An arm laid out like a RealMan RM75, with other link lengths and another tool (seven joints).
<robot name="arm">
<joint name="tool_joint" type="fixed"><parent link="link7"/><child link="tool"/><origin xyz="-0.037 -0.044 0.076" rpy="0 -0.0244 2.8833"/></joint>
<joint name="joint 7" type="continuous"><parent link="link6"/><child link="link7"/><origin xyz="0 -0.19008 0" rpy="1.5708 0 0"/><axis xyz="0 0 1"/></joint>
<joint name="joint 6" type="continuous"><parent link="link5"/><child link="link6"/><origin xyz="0 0 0" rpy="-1.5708 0 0"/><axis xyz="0 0 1"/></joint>
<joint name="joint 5" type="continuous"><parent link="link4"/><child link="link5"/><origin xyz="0 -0.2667 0" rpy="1.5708 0 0"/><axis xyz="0 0 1"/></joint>
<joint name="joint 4" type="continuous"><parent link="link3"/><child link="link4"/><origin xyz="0 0 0" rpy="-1.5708 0 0"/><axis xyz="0 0 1"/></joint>
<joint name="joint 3" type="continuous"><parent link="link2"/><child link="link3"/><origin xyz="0 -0.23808 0" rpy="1.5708 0 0"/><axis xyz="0 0 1"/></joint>
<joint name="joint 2" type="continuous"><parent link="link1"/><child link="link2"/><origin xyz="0 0 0" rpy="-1.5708 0 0"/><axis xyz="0 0 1"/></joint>
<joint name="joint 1" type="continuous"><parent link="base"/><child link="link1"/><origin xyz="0 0 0.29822"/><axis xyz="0 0 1"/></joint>
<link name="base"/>
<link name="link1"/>
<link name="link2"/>
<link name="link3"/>
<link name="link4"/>
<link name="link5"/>
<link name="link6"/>
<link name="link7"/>
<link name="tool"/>
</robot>
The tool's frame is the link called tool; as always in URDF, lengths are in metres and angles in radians. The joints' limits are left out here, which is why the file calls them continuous.
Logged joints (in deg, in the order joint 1, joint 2, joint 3, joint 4, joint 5, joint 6, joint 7), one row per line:
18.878 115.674 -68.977 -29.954 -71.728 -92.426 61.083
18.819 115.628 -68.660 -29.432 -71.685 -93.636 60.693
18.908 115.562 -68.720 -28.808 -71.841 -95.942 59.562
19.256 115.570 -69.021 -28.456 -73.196 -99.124 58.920
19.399 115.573 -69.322 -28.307 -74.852 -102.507 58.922
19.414 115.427 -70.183 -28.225 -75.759 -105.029 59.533
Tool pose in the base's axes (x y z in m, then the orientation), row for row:
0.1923 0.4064 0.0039 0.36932 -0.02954 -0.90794 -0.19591
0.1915 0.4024 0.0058 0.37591 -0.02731 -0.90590 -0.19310
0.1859 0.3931 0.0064 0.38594 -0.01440 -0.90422 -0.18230
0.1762 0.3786 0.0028 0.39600 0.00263 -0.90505 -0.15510
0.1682 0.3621 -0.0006 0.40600 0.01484 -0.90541 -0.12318
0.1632 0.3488 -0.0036 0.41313 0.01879 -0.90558 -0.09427
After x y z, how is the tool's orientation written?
As a quaternion, w x y z.
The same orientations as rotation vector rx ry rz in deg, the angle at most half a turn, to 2 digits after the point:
-4.34 -133.51 -28.81
-4.00 -132.80 -28.31
-2.10 -131.93 -26.60
0.38 -131.43 -22.52
2.14 -130.87 -17.80
2.71 -130.46 -13.58

